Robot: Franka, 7 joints.
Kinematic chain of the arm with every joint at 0, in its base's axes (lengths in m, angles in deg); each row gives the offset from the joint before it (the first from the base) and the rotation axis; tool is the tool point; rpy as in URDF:
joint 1: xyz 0 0 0.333 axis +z
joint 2: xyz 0 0 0 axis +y
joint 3: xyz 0 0 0.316 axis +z
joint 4: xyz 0.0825 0 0 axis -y
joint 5: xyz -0.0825 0 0.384 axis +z
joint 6: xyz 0 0 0 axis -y
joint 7: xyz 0.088 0 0 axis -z
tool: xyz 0 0 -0.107 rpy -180 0 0
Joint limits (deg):
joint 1: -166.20..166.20
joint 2: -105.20..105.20
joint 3: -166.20..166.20
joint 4: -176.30..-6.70
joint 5: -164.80..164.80
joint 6: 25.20..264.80
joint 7: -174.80..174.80
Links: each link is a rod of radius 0.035 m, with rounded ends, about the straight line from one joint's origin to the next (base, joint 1, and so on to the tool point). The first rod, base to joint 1, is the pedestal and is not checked.
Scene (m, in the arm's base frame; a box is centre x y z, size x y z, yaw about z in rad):
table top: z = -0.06
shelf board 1: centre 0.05 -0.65 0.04 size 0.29 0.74 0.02 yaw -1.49
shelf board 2: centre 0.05 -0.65 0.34 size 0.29 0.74 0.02 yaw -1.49
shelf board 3: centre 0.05 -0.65 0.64 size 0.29 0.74 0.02 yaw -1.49
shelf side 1: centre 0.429 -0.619 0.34 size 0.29 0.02 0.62 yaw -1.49
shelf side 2: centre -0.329 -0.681 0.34 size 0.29 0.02 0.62 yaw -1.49
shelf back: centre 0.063 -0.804 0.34 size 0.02 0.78 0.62 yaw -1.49
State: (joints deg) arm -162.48 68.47 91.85 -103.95 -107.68 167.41 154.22
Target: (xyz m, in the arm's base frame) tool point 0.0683 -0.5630 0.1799
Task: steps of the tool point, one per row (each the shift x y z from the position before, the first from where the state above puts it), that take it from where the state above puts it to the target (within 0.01 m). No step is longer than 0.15 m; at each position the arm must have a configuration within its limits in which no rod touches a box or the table.
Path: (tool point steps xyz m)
1: 0.0527 0.0578 0.0224
2: 0.0303 0.0691 0.0306
3: 0.0081 0.0758 0.0308
4: -0.0108 0.0785 0.0239
5: -0.0245 0.0772 0.0116
6: -0.0319 0.0732 -0.0032
7: 0.0664 -0.0471 -0.0382
8: 0.0516 -0.0423 -0.0614
9: 0.0286 -0.0360 -0.0793
10: -0.0004 -0.0274 -0.0893
11: -0.0325 -0.0168 -0.0893
12: -0.0635 -0.0040 -0.0785
13: 0.0124 -0.1036 -0.0001
14: 0.0036 -0.0937 0.0001

